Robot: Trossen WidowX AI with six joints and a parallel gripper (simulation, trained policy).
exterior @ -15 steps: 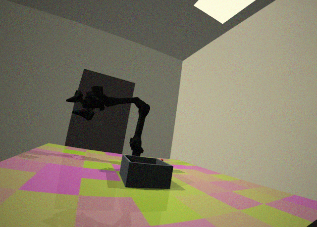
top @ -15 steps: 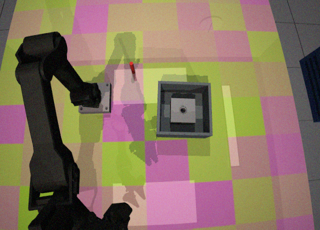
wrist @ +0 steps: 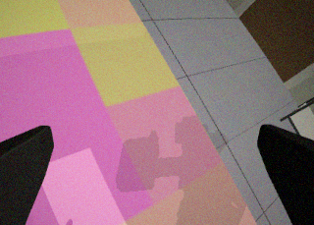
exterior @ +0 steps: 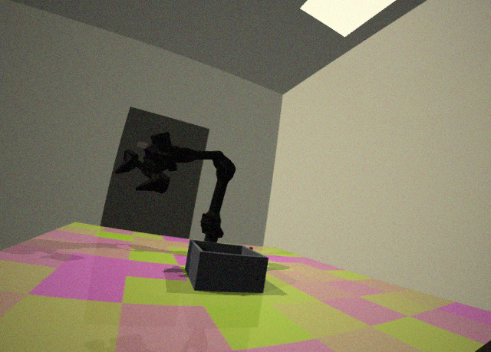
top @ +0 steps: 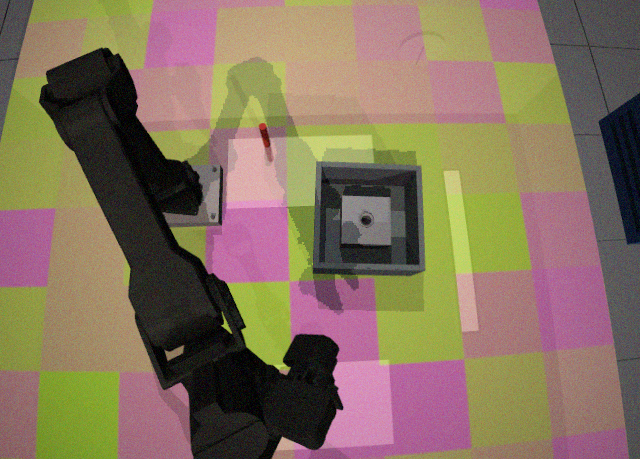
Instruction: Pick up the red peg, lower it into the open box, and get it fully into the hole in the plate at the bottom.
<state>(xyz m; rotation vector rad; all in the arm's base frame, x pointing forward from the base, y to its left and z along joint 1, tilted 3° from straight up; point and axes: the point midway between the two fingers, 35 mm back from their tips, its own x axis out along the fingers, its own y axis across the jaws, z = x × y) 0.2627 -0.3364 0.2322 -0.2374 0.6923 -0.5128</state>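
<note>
Right now my gripper tip is 49 cm to the right of the red peg, 20 cm above it and 15 cm past it. The rest, counted from my gripper tip: light grey plate (33 cm to the left, 20 cm below, 6 cm ahead); then dark grey box (33 cm to the left, 22 cm below, 6 cm ahead).
</note>
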